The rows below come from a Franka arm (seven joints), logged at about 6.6 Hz.
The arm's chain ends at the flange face. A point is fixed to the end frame.
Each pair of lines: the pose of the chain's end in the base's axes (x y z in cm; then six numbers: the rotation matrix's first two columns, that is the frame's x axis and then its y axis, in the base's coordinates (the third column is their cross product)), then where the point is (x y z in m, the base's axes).
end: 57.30 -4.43 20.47 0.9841 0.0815 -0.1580 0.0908 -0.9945 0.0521
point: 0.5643 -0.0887 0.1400
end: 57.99 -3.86 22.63 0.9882 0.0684 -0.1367 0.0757 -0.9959 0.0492
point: 0.5719 -0.0826 0.1613
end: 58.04 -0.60 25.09 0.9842 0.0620 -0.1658 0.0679 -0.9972 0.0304
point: 0.5700 -0.0488 0.1854
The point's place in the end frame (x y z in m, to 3 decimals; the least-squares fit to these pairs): -0.002 0.040 0.068
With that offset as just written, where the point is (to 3 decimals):
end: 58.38 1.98 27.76 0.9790 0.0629 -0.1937 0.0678 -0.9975 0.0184
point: 0.571 -0.022 0.212
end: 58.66 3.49 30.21 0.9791 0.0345 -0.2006 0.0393 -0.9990 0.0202
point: 0.573 -0.007 0.237
